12 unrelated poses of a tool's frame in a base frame.
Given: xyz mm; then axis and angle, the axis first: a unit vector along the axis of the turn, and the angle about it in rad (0 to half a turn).
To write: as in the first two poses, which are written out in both.
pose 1, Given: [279.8 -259.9 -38.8 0.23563 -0.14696 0.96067 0.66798]
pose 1, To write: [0.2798 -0.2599 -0.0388 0.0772 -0.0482 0.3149 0.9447]
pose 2, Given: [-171.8 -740.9 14.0 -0.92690 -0.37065 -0.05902 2.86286]
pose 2, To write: [-0.1718 -0.7409 0.0140 -0.9179 -0.3671 -0.0584 0.1389]
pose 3, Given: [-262.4 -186.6 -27.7 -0.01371 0.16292 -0.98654 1.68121]
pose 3, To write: [-0.2624 -0.1866 -0.0277 -0.0102 0.1214 -0.7350 0.6670]
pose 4, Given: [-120.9 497.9 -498.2 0.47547 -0.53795 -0.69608 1.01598]
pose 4, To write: [-0.1209 0.4979 -0.4982 0.2313 -0.2617 -0.3386 0.8737]
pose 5, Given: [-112.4 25.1 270.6 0.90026 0.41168 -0.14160 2.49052]
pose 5, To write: [-0.1124 0.0251 0.2706 0.8530 0.3901 -0.1342 0.3198]
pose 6, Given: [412.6 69.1 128.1 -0.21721 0.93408 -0.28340 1.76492]
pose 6, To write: [0.4126 0.0691 0.1281 -0.1678 0.7214 -0.2189 0.6353]
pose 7, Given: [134.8 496.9 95.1 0.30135 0.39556 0.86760 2.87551]
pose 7, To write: [0.1348 0.4969 0.0951 0.2987 0.3921 0.8599 0.1326]
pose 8, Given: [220.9 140.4 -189.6 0.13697 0.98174 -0.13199 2.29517]
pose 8, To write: [0.2209 0.1404 -0.1896 0.1249 0.8951 -0.1203 0.4107]
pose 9, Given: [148.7 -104.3 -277.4 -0.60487 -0.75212 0.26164 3.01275]
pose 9, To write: [0.1487 -0.1043 -0.2774 -0.6036 -0.7506 0.2611 0.0644]
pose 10, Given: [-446.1 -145.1 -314.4 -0.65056 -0.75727 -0.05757 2.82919]
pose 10, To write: [-0.4461 -0.1451 -0.3144 -0.6426 -0.7481 -0.0569 0.1556]
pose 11, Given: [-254.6 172.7 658.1 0.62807 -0.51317 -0.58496 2.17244]
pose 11, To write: [-0.2546 0.1727 0.6581 0.5558 -0.4541 -0.5176 0.4658]
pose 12, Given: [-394.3 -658.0 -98.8 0.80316 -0.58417 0.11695 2.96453]
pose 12, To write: [-0.3943 -0.6580 -0.0988 0.8000 -0.5819 0.1165 0.0884]
